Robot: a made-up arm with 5 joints. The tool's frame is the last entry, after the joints. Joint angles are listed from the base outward.
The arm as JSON. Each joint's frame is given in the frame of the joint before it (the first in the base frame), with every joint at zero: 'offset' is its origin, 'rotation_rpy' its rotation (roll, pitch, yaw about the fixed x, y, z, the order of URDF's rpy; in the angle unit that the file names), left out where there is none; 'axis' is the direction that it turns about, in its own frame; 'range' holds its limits. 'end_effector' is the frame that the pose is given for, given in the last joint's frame.
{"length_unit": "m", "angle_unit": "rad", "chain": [
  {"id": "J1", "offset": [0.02, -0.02, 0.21], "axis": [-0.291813, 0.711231, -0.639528], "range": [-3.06, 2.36]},
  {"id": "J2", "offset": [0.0, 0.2, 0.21], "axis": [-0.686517, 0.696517, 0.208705], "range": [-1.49, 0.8]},
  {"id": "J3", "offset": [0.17, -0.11, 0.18], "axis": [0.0, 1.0, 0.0], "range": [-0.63, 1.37]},
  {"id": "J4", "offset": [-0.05, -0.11, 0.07], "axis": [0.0, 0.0, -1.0], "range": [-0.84, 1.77]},
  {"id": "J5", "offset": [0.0, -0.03, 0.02], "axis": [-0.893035, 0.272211, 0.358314], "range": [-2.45, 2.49]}
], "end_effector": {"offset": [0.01, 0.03, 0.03], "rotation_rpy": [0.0, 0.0, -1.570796]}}
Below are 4 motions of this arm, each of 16 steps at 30 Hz.
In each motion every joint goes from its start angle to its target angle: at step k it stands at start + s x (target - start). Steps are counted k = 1, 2, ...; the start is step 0. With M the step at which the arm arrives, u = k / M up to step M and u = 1 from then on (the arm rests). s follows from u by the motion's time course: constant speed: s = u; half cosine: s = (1 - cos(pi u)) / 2; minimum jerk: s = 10 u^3 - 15 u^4 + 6 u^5.
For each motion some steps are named. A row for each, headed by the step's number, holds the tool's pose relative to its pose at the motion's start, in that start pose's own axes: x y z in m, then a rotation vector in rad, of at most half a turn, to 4 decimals.
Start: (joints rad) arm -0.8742 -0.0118 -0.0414 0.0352 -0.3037
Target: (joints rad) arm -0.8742 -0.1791 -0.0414 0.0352 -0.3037
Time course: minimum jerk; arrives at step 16
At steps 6, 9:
6: 0.0127 -0.0106 0.0010 0.0295 0.0349 -0.0054
9: 0.0283 -0.0237 0.0012 0.0660 0.0782 -0.0122

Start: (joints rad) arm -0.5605 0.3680 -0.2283 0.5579 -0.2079
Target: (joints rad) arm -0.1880 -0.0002 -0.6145 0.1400 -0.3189
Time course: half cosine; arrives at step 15
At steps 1, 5, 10, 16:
1: 0.0008 0.0005 -0.0007 0.0019 0.0046 0.0010
5: 0.0171 0.0095 -0.0174 0.0513 0.0984 0.0213
10: 0.0482 0.0151 -0.0562 0.1996 0.2471 0.0634
16: 0.0613 0.0121 -0.0771 0.2918 0.2926 0.0879

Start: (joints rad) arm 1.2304 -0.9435 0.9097 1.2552 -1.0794
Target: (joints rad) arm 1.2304 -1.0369 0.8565 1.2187 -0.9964
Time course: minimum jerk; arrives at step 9
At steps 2, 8, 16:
2: 0.0023 0.0021 -0.0002 -0.0090 0.0031 0.0005
8: 0.0305 0.0264 -0.0046 -0.1136 0.0422 0.0106
16: 0.0309 0.0267 -0.0047 -0.1149 0.0427 0.0107

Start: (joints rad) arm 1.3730 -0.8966 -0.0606 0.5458 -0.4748
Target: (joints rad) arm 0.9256 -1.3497 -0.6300 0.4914 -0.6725
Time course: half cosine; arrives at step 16
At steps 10, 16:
10: 0.1972 -0.0263 -0.0015 0.1847 0.9155 -0.0482
16: 0.2648 -0.0405 -0.0444 0.2768 1.3018 -0.1533

